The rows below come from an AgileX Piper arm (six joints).
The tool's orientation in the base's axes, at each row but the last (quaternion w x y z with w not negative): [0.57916 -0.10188 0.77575 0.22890]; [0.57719 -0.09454 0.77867 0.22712]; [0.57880 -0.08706 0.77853 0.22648]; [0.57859 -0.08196 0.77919 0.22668]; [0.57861 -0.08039 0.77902 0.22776]
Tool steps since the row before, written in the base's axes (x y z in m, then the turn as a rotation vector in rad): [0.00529 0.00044 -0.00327 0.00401 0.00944 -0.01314]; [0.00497 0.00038 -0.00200 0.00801 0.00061 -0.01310]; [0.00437 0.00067 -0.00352 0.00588 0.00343 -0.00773]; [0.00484 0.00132 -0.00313 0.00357 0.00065 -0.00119]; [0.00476 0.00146 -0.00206 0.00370 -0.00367 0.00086]
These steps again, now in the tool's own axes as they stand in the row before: [0.00151 -0.00263 0.00545 0.01219 0.00344 0.01083]; [0.00036 -0.00219 0.00489 0.00988 -0.00595 0.01016]; [0.00202 -0.00203 0.00487 0.00585 -0.00126 0.00838]; [0.00158 -0.00153 0.00549 0.00007 -0.00113 0.00365]; [0.00062 -0.00110 0.00524 -0.00249 -0.00446 0.00136]
